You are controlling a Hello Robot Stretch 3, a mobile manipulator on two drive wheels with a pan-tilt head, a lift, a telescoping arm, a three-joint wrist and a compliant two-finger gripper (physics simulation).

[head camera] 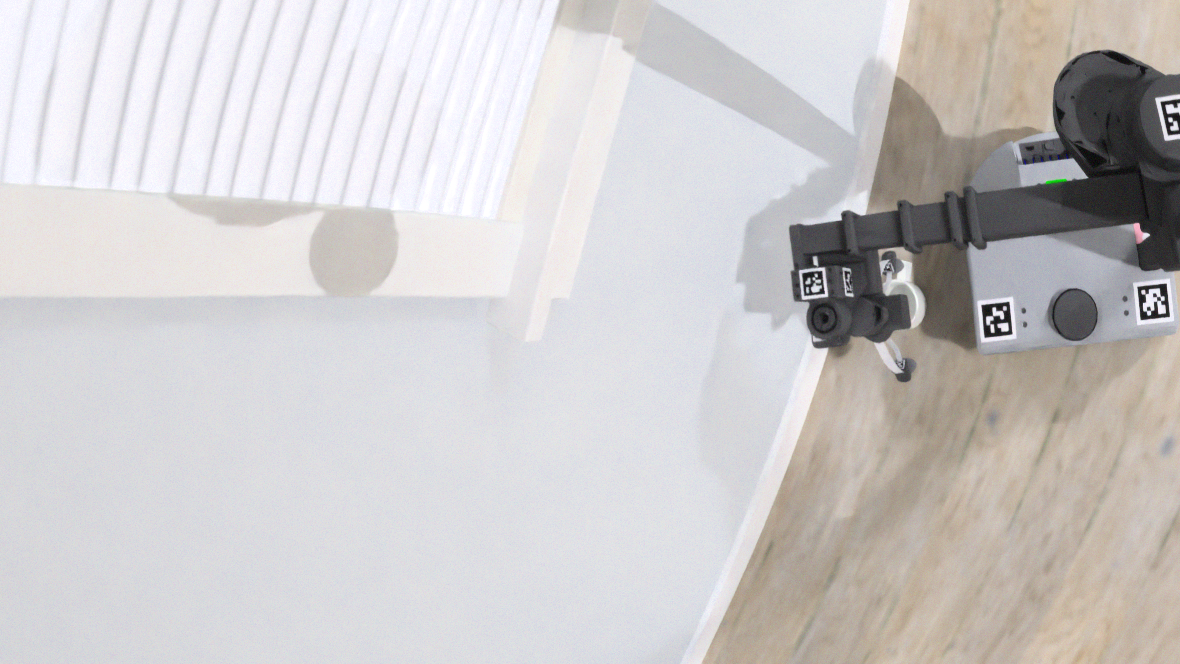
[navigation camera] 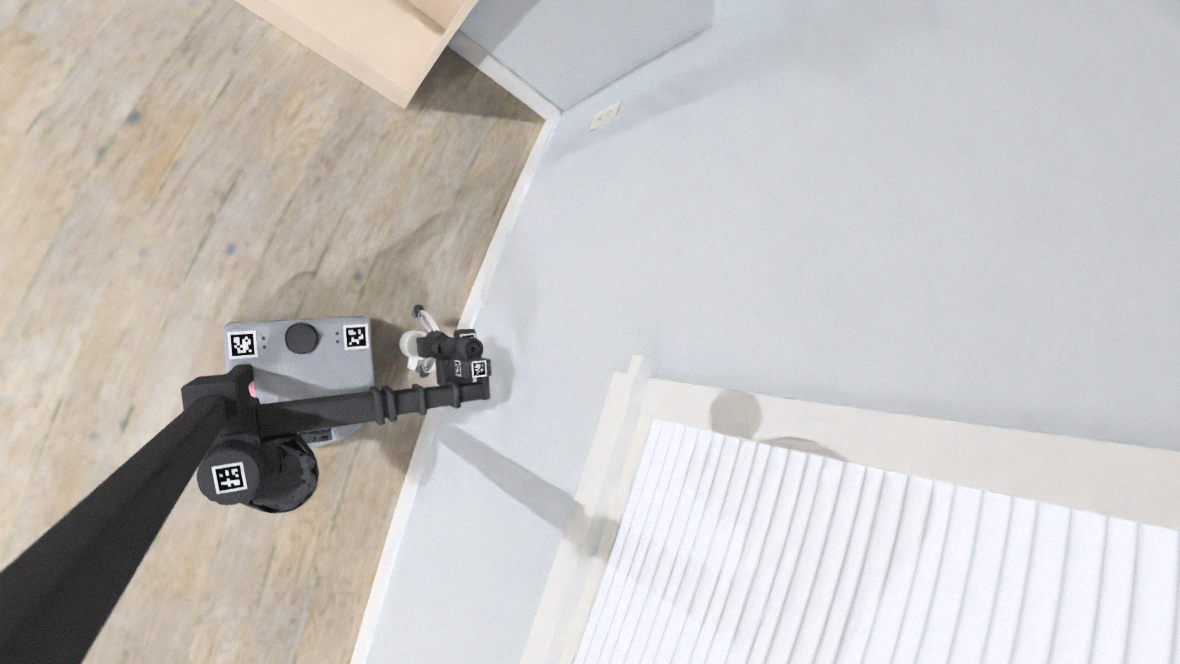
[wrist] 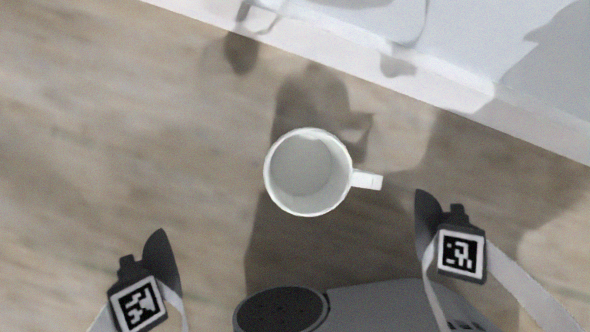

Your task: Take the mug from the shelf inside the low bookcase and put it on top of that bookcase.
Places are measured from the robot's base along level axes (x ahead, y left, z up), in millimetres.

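Pixels of known places: robot's base, origin of the base link: (head camera: 1071,312) (navigation camera: 300,336).
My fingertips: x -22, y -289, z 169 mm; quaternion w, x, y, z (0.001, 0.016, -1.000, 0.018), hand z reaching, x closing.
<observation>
For each thing: its top centre in the pictures, then the offset to it from my fingertips. "*": a spot on its surface instead.
- white mug, surface spot: (head camera: 914,305) (navigation camera: 406,343) * 160 mm down, 19 mm back, 8 mm right
- light wooden furniture piece, surface spot: (navigation camera: 354,41) * 69 mm down, 833 mm ahead, 172 mm left
The white mug (head camera: 914,305) (navigation camera: 407,343) (wrist: 307,172) is upright with its open rim facing the wrist camera. Floor shows around it in the wrist view, and its handle points right, toward the right fingertip. My gripper (head camera: 897,316) (navigation camera: 421,340) (wrist: 294,233) is open, with its fingers wide apart. In the wrist view the mug is a little beyond the fingertips, between their lines, with a gap on both sides. The wrist partly covers the mug in the head and navigation views. I cannot tell the height between gripper and mug.
My base (head camera: 1031,272) (navigation camera: 330,367) is close beside the mug. A pale wall with a white baseboard (head camera: 755,536) (navigation camera: 505,210) runs past the wrist. A light wooden furniture piece (navigation camera: 354,41) is at the top of the navigation view; I cannot tell if it is the bookcase. White slatted blinds (head camera: 288,107) (navigation camera: 866,569) also show.
</observation>
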